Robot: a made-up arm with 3 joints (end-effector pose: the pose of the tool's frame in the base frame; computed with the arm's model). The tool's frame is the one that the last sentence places. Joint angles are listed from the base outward.
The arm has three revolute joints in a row. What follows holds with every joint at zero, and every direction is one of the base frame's.
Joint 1 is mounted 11 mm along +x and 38 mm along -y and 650 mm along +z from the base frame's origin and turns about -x.
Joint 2 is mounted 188 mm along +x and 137 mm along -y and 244 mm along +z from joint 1 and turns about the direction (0.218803, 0.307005, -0.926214).
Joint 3 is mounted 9 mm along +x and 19 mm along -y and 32 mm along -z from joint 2 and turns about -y.
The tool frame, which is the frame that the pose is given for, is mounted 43 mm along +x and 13 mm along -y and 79 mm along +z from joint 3; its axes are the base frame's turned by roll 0.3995, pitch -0.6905 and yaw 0.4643 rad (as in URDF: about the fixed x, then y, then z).
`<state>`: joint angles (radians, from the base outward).
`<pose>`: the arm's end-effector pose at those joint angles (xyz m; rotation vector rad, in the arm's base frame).
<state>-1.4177 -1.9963 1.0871</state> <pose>0.2129 -0.3589 0.5223 -0.5333 2.2003 -0.9408</pose>
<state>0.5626 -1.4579 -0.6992</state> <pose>0.2406 0.0624 0.9075 -0.2805 0.6460 1.6295</pose>
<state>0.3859 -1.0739 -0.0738</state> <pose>0.2365 -0.0186 0.9711 0.1830 -0.1206 1.6902</pose>
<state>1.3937 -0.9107 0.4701</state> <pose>0.2103 0.2412 0.8477 -0.3672 0.2700 1.8943</pose>
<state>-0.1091 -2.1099 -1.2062</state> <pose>0.2030 -0.0888 0.8708 -0.4716 0.3982 1.9419</pose>
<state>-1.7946 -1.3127 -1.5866</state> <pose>0.2856 -0.2207 0.5419 1.3633 -0.3015 1.4789</pose>
